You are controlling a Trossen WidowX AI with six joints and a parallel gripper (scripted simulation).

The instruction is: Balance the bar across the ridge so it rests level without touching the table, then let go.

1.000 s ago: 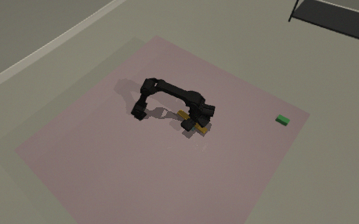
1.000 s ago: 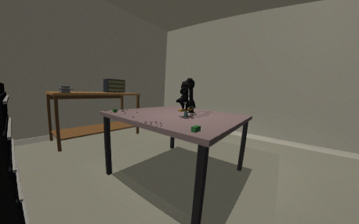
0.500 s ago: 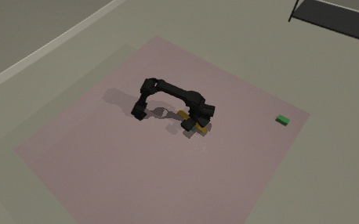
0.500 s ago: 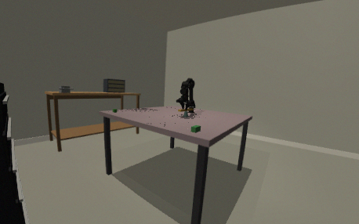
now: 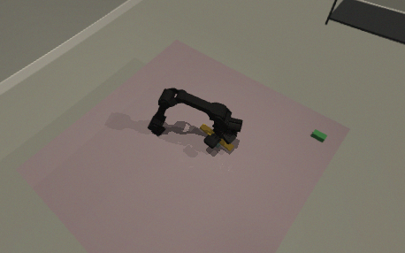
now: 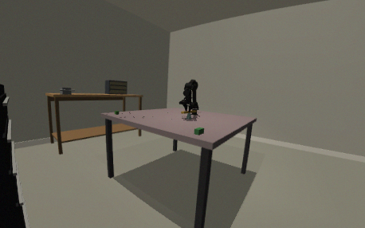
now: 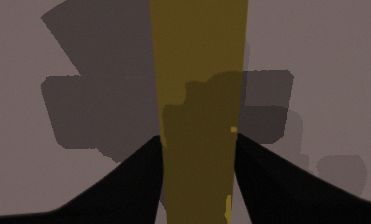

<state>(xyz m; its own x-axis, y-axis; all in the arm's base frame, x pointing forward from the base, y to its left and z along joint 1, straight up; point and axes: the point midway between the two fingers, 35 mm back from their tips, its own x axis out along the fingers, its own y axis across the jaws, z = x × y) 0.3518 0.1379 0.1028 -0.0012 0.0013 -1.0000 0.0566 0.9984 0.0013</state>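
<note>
Now: the yellow bar 3 cm behind my gripper tip. Also, from my gripper tip: small green block 39 cm ahead, 64 cm to the right, 5 cm below.
</note>
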